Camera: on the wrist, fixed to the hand. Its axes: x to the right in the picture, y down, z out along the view.
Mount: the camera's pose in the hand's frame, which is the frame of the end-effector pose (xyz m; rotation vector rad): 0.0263 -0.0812 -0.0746 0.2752 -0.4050 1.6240
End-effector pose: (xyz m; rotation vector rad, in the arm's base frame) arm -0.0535 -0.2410 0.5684 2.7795 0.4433 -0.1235
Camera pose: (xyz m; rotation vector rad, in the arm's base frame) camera -0.0517 -0.1359 0.6109 2.3410 -1.9238 -0.3232
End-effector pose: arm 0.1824 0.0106 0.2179 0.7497 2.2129 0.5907
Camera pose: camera 0.0844 -0.0448 0.2042 2.5075 0.9057 0.7078
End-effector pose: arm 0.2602 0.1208 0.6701 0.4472 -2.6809 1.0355
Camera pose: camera 0.2730 0.1095 0.7822 1.2349 1.7868 -1.0351
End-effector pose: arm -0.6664 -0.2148 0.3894 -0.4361 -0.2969 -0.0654
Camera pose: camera -0.6314 -0.3200 0.3657 -0.3081 -0.2692 1.6463
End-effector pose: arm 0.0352 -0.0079 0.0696 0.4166 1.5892 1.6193
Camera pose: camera -0.0096 -0.0490 -0.0261 -2.1452 -0.8971 -1.8013
